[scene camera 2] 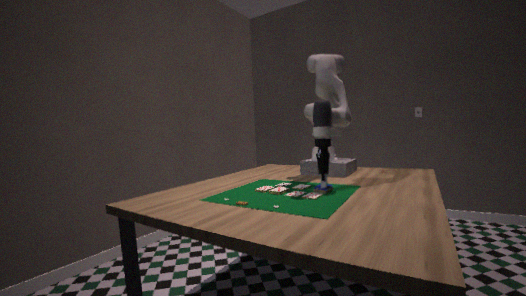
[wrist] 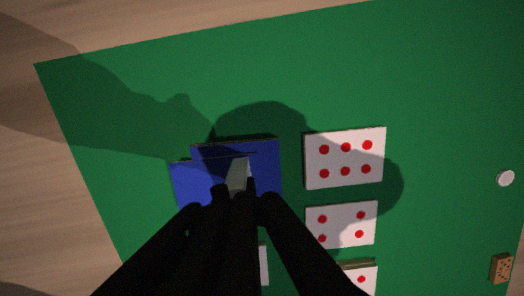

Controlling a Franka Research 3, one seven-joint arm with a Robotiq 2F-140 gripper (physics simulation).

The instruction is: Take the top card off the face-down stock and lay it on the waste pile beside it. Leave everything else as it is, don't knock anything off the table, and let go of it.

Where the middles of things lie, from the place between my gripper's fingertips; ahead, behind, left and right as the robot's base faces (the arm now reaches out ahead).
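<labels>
There's a blue-backed card [wrist: 192,179], and my hand is 3 cm past it and 1 cm to the left of it. The green mat [scene camera 2: 323,207], counting from my hand, is 3 cm below, 7 cm ahead and 18 cm to the right.
</labels>
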